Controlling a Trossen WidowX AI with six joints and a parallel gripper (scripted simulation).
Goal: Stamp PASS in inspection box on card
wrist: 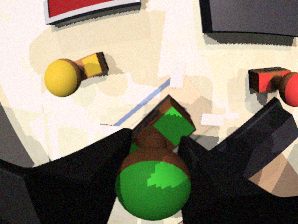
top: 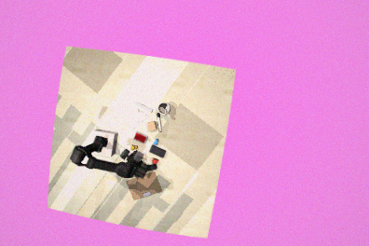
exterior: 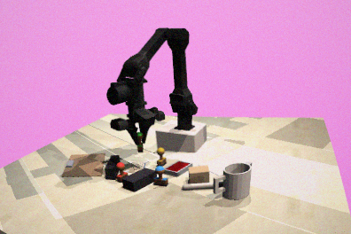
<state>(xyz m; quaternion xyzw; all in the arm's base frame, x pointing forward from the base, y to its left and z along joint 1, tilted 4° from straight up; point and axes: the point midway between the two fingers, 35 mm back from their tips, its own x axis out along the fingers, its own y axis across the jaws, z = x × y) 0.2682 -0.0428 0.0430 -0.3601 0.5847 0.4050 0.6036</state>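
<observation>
My gripper tip is now 100 mm above the white card, 30 mm to the left of it and 10 mm past it. Round my gripper tip: red-knobbed stamp 110 mm ahead, 70 mm below, 10 mm to the right; green-knobbed stamp right at my gripper tip; yellow-knobbed stamp 70 mm below, 60 mm behind, 40 mm to the left.
</observation>
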